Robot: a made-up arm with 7 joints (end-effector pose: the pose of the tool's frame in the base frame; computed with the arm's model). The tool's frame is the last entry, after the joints.
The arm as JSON. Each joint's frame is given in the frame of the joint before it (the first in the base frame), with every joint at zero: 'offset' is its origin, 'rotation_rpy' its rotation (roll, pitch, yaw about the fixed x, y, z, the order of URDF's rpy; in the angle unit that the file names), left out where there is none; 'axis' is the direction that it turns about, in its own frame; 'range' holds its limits. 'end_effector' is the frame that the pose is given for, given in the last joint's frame.
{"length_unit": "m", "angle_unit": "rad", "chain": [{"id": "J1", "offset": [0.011, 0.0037, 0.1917], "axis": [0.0, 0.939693, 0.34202], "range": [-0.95, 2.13]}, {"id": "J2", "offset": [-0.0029, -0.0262, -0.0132], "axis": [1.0, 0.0, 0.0], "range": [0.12, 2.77]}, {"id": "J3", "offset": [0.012, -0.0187, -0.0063], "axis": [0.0, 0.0, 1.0], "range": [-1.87, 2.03]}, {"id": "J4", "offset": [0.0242, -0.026, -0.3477], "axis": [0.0, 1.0, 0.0], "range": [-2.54, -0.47]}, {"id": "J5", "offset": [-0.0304, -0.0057, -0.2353], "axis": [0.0, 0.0, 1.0], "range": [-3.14, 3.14]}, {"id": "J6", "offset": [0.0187, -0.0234, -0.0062], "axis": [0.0, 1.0, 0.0], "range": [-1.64, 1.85]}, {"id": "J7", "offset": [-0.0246, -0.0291, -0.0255], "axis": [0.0, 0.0, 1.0], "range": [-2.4, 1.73]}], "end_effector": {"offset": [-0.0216, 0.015, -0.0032], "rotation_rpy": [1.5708, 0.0, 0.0]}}
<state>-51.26 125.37 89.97 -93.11 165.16 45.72 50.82</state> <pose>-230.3 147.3 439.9 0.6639 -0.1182 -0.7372 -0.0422</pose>
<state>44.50 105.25 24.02 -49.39 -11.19 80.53 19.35</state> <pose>74.2 523.8 200.9 0.3079 -0.9166 -0.2543 0.0184</pose>
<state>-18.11 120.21 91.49 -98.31 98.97 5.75 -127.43</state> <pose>-77.9 108.1 554.2 0.8194 -0.3259 0.3754 -0.2852</pose>
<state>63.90 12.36 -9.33 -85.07 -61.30 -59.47 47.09</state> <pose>-241.5 -54.6 -327.2 0.7947 0.3626 -0.4539 0.1759</pose>
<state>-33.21 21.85 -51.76 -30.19 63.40 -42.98 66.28</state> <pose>413.8 -47.1 -313.3 0.7373 0.0950 -0.1319 0.6557</pose>
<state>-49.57 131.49 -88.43 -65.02 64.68 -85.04 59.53</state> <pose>122.4 504.0 269.5 0.3997 0.3458 -0.7299 0.4335</pose>
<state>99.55 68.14 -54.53 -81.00 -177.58 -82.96 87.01</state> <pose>-511.9 203.6 129.1 0.4209 -0.4557 0.0159 -0.7841</pose>
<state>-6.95 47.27 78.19 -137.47 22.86 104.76 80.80</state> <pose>162.6 204.6 133.9 0.2864 0.1369 0.0577 0.9465</pose>
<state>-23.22 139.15 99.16 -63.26 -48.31 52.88 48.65</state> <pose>-123.5 215.2 671.5 0.4968 -0.1031 0.1883 -0.8409</pose>
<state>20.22 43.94 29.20 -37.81 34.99 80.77 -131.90</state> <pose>13.1 373.1 -256.6 0.7071 0.4088 -0.2787 -0.5052</pose>
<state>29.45 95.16 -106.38 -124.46 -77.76 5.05 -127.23</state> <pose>-265.6 224.2 25.0 0.4860 0.4448 0.7260 0.1972</pose>
